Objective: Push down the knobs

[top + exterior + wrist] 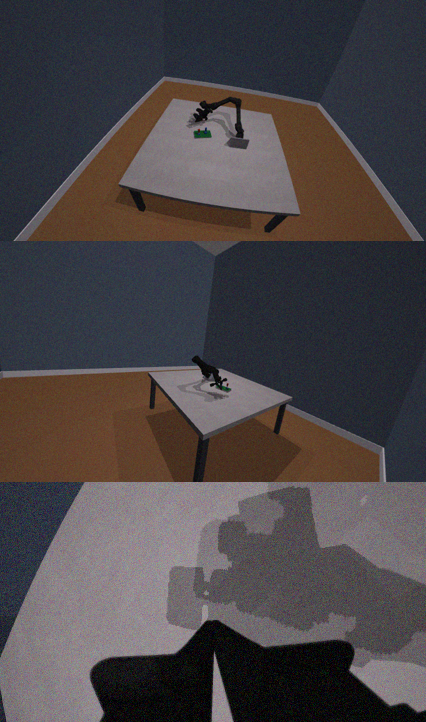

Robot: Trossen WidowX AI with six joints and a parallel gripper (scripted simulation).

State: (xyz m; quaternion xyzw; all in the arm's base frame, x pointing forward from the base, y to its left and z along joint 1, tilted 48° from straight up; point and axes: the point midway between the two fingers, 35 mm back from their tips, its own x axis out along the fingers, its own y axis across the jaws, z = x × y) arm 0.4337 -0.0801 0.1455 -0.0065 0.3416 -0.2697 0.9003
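The blue knob is 13 cm behind my gripper tip, 11 cm to the left of it and 2 cm above it. Also, from my gripper tip: red knob 6 cm behind, 15 cm to the left, 2 cm above.
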